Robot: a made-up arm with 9 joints. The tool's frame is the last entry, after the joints. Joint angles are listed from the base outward.
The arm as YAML. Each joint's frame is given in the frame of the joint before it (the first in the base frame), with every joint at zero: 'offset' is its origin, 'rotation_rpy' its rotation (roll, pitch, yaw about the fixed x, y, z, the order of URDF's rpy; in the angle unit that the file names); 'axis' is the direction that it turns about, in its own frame. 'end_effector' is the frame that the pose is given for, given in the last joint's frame.
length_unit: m
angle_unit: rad
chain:
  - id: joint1
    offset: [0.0, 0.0, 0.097]
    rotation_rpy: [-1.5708, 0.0, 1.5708]
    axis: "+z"
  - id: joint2
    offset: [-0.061, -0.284, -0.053]
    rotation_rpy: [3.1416, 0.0, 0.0]
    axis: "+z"
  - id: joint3
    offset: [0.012, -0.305, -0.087]
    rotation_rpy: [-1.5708, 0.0, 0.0]
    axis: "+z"
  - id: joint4
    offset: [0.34, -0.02, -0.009]
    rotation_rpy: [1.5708, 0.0, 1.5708]
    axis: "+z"
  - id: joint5
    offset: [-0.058, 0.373, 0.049]
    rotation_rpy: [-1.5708, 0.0, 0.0]
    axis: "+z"
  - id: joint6
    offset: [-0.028, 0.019, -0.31]
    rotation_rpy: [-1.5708, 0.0, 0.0]
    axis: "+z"
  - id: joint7
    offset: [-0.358, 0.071, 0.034]
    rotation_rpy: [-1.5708, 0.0, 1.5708]
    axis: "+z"
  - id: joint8
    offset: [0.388, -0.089, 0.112]
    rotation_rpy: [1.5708, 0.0, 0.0]
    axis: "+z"
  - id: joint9
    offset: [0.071, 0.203, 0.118]
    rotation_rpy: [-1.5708, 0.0, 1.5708]
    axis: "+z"
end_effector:
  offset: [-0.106, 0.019, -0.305]
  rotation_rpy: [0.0, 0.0, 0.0]
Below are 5 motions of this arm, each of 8 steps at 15 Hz.
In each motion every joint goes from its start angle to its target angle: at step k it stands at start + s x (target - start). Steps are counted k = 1, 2, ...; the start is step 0. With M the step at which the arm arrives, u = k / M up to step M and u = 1 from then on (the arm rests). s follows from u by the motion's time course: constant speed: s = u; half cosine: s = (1 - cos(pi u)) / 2; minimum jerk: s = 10 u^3 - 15 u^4 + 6 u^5.
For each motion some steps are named. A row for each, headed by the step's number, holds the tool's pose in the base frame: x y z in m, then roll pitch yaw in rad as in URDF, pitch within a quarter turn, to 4 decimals.
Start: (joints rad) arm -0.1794 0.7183 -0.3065 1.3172 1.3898 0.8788 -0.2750 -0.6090 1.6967
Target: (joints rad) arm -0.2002 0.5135 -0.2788 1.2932 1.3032 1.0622 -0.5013 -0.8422 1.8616
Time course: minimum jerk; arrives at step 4
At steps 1, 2, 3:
1: 0.4379 1.4159 0.4637 -1.5825 -1.0113 -2.2861
2: 0.4841 1.3770 0.2393 -1.3000 -1.0867 -2.5258
3: 0.5214 1.2979 0.0265 -0.9648 -1.1375 -2.8109

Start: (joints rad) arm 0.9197 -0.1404 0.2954 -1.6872 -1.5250 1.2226 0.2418 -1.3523 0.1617
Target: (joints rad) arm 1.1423 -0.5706 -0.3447 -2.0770 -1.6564 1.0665 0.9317 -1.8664 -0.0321
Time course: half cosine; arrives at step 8
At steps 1, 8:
1: 0.1199 -0.2174 0.3958 0.3238 -1.2626 0.0343
8: -0.0461 0.1021 0.3527 -1.1695 -0.3374 1.6009

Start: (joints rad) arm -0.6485 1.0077 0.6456 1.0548 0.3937 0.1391 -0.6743 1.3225 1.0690
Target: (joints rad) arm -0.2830 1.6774 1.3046 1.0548 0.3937 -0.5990 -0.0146 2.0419 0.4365
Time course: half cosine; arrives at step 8
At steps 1, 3, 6, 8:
1: 0.2181 0.9808 0.9852 -2.3059 -0.6250 -2.8570
3: -0.0525 0.9909 1.0164 -2.4684 -0.5711 -2.4907
6: -0.3617 0.9517 0.8537 -2.6223 -0.5952 -1.9649
8: -0.3814 0.9364 0.7885 -2.6723 -0.6257 -1.8615

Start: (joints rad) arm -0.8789 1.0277 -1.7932 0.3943 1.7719 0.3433 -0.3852 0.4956 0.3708
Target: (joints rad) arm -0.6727 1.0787 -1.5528 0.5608 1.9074 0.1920 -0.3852 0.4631 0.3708
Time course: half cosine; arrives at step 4
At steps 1, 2, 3, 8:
1: 1.2940 0.5798 0.0055 1.7283 -0.0249 -0.8919
2: 1.3317 0.5623 0.1805 1.8462 -0.1245 -0.9140
3: 1.3409 0.5568 0.3579 1.9659 -0.2274 -0.9406
8: 1.3363 0.5584 0.4308 2.0164 -0.2707 -0.9534

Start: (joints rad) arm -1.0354 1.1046 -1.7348 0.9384 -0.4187 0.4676 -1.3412 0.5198 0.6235
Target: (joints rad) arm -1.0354 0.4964 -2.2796 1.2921 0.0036 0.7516 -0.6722 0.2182 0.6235
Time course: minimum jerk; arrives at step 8
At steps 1, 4, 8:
1: -0.7052 0.2916 -0.0021 1.6669 -0.0176 1.5130
4: -0.7400 0.5138 0.1390 2.1389 0.4478 1.4428
8: -0.5442 0.8554 0.0465 2.7154 0.9619 1.4558

